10 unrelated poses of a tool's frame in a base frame.
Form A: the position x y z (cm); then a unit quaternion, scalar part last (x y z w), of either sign.
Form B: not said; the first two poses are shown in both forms.
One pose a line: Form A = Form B
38.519 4.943 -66.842 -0.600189 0.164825 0.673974 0.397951 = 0.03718 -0.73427 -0.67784 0.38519; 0.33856 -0.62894 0.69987 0.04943; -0.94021 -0.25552 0.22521 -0.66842; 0 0 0 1
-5.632 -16.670 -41.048 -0.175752 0.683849 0.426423 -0.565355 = -0.29897 0.24178 -0.92312 -0.05632; -0.72254 0.57455 0.38449 -0.16670; 0.62334 0.78194 0.00292 -0.41048; 0 0 0 1
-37.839 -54.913 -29.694 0.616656 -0.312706 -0.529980 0.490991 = 0.24267 0.13477 -0.96070 -0.37839; -0.90609 -0.32229 -0.27409 -0.54913; -0.34656 0.93700 0.04390 -0.29694; 0 0 0 1
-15.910 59.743 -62.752 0.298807 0.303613 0.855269 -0.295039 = -0.64733 0.68612 0.33197 -0.15910; -0.32323 -0.64154 0.69566 0.59743; 0.69028 0.34302 0.63707 -0.62752; 0 0 0 1
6.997 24.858 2.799 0.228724 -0.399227 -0.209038 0.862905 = 0.59384 0.17813 -0.78461 0.06997; -0.54339 0.80798 -0.22783 0.24858; 0.59337 0.56164 0.57661 0.02799; 0 0 0 1
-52.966 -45.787 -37.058 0.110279 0.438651 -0.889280 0.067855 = -0.96647 0.21743 -0.13661 -0.52966; -0.02394 -0.60596 -0.79513 -0.45787; -0.25567 -0.76520 0.59085 -0.37058; 0 0 0 1
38.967 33.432 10.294 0.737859 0.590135 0.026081 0.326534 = 0.30212 0.85384 0.42389 0.38967; 0.88791 -0.09023 -0.45109 0.33432; -0.34691 0.51265 -0.78539 0.10294; 0 0 0 1
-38.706 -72.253 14.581 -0.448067 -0.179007 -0.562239 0.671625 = 0.30369 0.91564 0.26339 -0.38706; -0.59481 -0.03375 0.80316 -0.72253; 0.74429 -0.40058 0.53439 0.14581; 0 0 0 1
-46.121 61.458 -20.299 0.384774 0.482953 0.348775 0.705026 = 0.29023 -0.12014 0.94939 -0.46121; 0.86345 0.46061 -0.20567 0.61458; -0.41259 0.87943 0.23741 -0.20299; 0 0 0 1
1.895 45.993 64.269 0.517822 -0.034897 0.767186 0.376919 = -0.17958 -0.61448 0.76823 0.01895; 0.54219 -0.71343 -0.44390 0.45993; 0.82084 0.33681 0.46128 0.64269; 0 0 0 1
